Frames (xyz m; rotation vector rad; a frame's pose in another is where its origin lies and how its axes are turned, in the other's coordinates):
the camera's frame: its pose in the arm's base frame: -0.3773 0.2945 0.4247 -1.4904 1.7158 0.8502
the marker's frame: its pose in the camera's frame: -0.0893 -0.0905 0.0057 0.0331 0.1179 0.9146
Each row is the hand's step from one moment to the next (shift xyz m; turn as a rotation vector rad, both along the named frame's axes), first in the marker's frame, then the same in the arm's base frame.
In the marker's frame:
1: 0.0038 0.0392 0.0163 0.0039 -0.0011 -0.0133
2: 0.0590 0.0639 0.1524 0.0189 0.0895 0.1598
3: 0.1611 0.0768 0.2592 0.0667 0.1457 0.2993
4: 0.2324 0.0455 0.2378 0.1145 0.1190 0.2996
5: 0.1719 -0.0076 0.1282 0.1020 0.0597 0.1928
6: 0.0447 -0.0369 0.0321 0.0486 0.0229 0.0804
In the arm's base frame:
1: -0.0229 0.0334 0.0131 -0.0034 -0.0121 0.0060
2: -0.0756 0.1360 -0.0812 -0.0546 0.1680 -0.0520
3: -0.1634 0.1953 -0.1850 -0.1173 0.2930 -0.1251
4: -0.2087 0.1399 -0.2225 -0.1438 0.2640 -0.1632
5: -0.1352 0.0435 -0.1608 -0.1077 0.1520 -0.1282
6: -0.0169 -0.0092 -0.0634 -0.0490 0.0605 -0.0574

